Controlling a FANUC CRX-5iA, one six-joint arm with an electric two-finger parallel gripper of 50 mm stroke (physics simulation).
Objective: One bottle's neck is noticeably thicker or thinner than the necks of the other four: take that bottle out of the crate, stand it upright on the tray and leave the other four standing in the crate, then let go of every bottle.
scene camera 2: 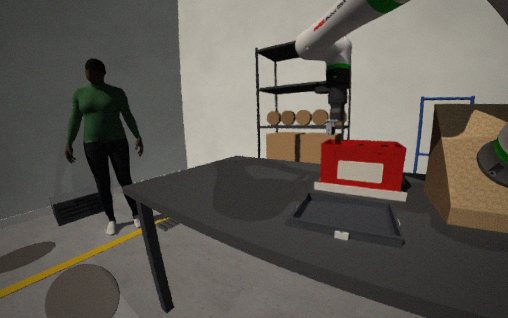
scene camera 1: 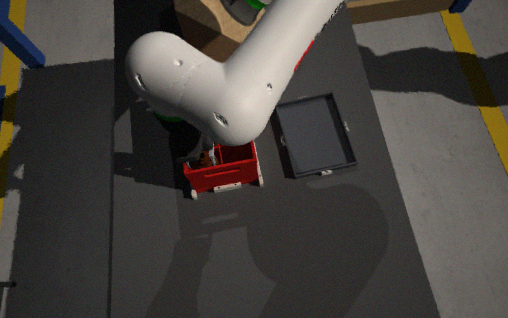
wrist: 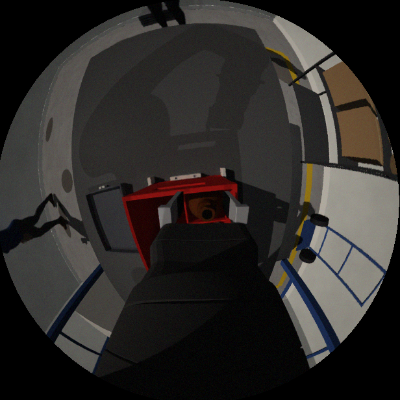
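Where they show: gripper, fingertip midpoint: [scene camera 2: 330,135] [scene camera 1: 202,163]; arm's base at its link origin: [scene camera 1: 236,4].
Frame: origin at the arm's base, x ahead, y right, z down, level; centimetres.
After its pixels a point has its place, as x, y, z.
A red crate [scene camera 1: 242,169] {53.2, 1.8, 2.5} [scene camera 2: 395,167] {28.1, 0.7, 4.2} [wrist: 128,212] stands on the table. A brown bottle [scene camera 1: 204,159] {50.7, 11.3, -0.8} [wrist: 202,204] stands in a corner compartment, its round mouth showing in the wrist view. My gripper [scene camera 1: 202,161] {53.1, 11.3, -4.5} [scene camera 2: 330,132] {53.1, 11.3, -4.5} [wrist: 202,199] is open and points down at that corner, with one finger on each side of the bottle's top and nothing gripped. The compartment beside it, toward the tray, shows no bottle. The other bottles are hidden by the arm, the gripper body and the crate walls, so neck widths cannot be compared. The dark tray [scene camera 1: 315,135] {39.8, -21.1, 14.6} [scene camera 2: 345,215] {39.4, -19.8, 14.6} [wrist: 116,220] holds no bottle.
The tray lies beside the crate, separated by a narrow strip of table [scene camera 1: 280,225] {66.5, -7.4, 15.2} [scene camera 2: 250,225] {59.1, -36.9, 15.1}. The crate's walls and divider stand close around the fingers. A large brown block [scene camera 2: 460,200] {12.2, -9.7, 8.8} stands on the table near the robot's base. A person [scene camera 2: 105,115] stands beyond the table.
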